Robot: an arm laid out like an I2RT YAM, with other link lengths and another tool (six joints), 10 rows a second.
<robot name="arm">
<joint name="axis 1" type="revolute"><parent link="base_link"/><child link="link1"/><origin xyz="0 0 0.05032"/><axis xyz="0 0 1"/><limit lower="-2.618" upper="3.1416"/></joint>
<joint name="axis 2" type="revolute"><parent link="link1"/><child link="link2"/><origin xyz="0.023 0.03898 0.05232" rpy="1.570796 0 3.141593"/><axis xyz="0 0 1"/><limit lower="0" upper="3.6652"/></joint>
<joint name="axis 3" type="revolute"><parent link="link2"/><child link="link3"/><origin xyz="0.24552 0 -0.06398" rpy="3.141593 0 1.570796"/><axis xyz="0 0 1"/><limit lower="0" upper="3.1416"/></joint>
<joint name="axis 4" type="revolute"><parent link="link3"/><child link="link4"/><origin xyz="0.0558 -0.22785 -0.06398" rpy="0 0 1.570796"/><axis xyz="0 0 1"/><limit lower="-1.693" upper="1.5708"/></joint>
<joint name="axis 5" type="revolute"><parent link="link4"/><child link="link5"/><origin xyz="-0.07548 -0.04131 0.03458" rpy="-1.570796 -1.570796 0"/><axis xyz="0 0 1"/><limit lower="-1.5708" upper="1.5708"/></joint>
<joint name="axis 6" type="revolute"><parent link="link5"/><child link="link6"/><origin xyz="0 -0.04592 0.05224" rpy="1.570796 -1.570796 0"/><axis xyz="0 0 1"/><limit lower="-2.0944" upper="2.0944"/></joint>
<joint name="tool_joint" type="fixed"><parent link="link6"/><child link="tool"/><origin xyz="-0.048 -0.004 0.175" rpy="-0.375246 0 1.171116"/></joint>
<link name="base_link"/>
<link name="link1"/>
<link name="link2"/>
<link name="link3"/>
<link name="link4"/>
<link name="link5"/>
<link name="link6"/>
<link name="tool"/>
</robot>
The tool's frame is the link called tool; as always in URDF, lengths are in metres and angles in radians.
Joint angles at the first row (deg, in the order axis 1, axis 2, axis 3, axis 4, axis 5, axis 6):
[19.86 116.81 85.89 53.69 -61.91 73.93]
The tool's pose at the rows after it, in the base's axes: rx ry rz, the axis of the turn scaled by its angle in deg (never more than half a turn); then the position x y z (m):
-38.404 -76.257 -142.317 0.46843 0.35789 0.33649
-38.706 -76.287 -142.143 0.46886 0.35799 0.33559
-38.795 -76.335 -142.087 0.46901 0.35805 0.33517
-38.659 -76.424 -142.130 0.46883 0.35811 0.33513
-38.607 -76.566 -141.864 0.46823 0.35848 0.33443
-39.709 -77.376 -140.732 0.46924 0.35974 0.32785
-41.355 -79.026 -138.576 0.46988 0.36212 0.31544
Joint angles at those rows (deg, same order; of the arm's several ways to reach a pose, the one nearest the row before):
[19.88 116.81 85.89 53.65 -62.00 73.91]
[19.88 116.81 85.89 53.39 -61.97 73.89]
[19.88 116.81 85.89 53.25 -61.98 73.82]
[19.88 116.82 85.89 53.23 -62.02 73.69]
[19.88 116.81 85.89 53.10 -62.24 73.67]
[19.88 116.81 85.89 51.18 -62.54 72.77]
[19.88 116.82 85.89 47.55 -63.29 70.85]

